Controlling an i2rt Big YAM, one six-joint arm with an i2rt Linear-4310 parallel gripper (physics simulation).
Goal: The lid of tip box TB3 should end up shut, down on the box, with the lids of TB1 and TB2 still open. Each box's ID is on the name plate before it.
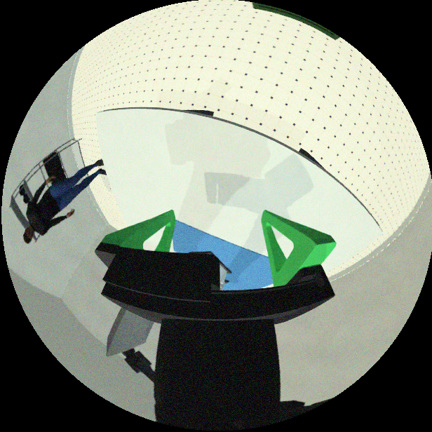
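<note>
My gripper (218,214) is open, its two green fingers wide apart with nothing between them. Beyond and below the fingers lies the blue mat (210,242). A small grey, dark-edged piece, perhaps part of a tip box (223,277), peeks out beside the black gripper body, low between the fingers. The rest of it is hidden. Which box it belongs to, and whether any lid is open or shut, cannot be told. No name plate can be made out.
The pale table top (140,165) reaches far beyond the mat, with shadows on it. Past its dark edge is a dotted floor (280,85). A person (42,202) and a wire rack stand at the far left. A grey panel (129,332) shows at the lower left.
</note>
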